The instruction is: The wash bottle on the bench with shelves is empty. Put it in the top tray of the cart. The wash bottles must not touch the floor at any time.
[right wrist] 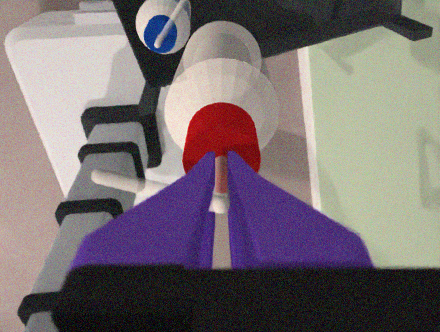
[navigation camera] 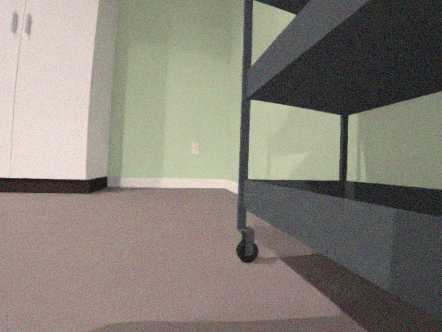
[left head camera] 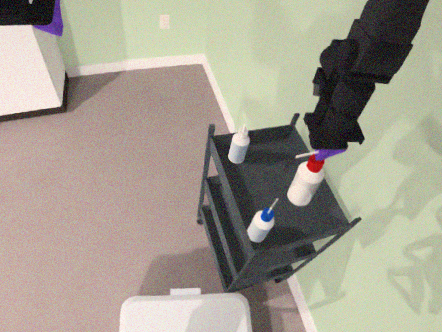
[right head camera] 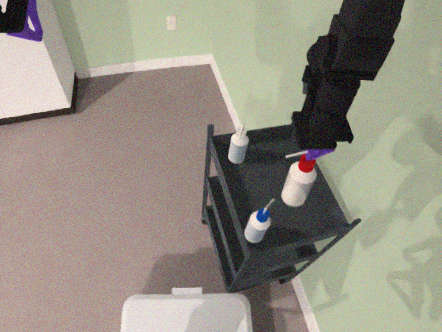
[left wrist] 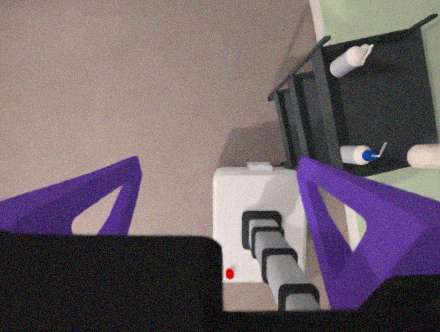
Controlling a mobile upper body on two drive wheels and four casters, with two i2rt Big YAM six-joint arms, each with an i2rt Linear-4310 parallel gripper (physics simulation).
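Frame: origin at the left arm's base, x ahead, y left, z up, level; millimetres.
Where they show: left gripper, fingertip midpoint: (left head camera: pixel 24 31) (right head camera: pixel 7 38) (left wrist: pixel 219 165); right gripper, fingertip midpoint: (right wrist: pixel 221 164) (left head camera: pixel 317 158) (right head camera: pixel 308 158).
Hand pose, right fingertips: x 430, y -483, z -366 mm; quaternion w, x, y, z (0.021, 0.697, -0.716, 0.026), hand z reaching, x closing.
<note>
Things, the pixels of their top centre, and the offset from my right fingertips. Level surfaces: height alone.
- wash bottle with a red cap, top centre: (right wrist: pixel 210 218) (right head camera: pixel 310 151) (left head camera: pixel 320 151) dz +26, dx -3, dy +6 mm
- cart's dark top tray at its surface level: dz -382 mm
- blue-capped bottle at its top centre: (right wrist: pixel 163 36) (right head camera: pixel 268 205) (left head camera: pixel 273 205) (left wrist: pixel 382 153) dz -207, dx -1, dy +39 mm
- white-capped bottle at its top centre: (right head camera: pixel 242 126) (left head camera: pixel 244 126) (left wrist: pixel 371 48) dz -207, dx +276, dy +81 mm
The wash bottle with a red cap (left head camera: pixel 304 186) (right head camera: pixel 298 187) (left wrist: pixel 426 156) (right wrist: pixel 220 82) is white, large and upright. My right gripper (left head camera: pixel 324 154) (right head camera: pixel 312 153) (right wrist: pixel 221 164) is shut on its thin tube just above the cap. In the head views the bottle appears over the right part of the cart's dark top tray (left head camera: pixel 265 175) (right head camera: pixel 260 175) (left wrist: pixel 387 102). I cannot tell whether its base touches the tray. My left gripper (left wrist: pixel 219 165) is wide open with nothing between its fingers, far from the cart.
In the top tray stand a blue-capped bottle (left head camera: pixel 260 228) (right head camera: pixel 256 229) (left wrist: pixel 353 155) (right wrist: pixel 161 36) at the near corner and a white-capped bottle (left head camera: pixel 239 149) (right head camera: pixel 238 149) (left wrist: pixel 344 64) at the far left. A green wall borders the cart. A white cabinet (left head camera: pixel 30 70) (navigation camera: pixel 55 90) stands at the left.
</note>
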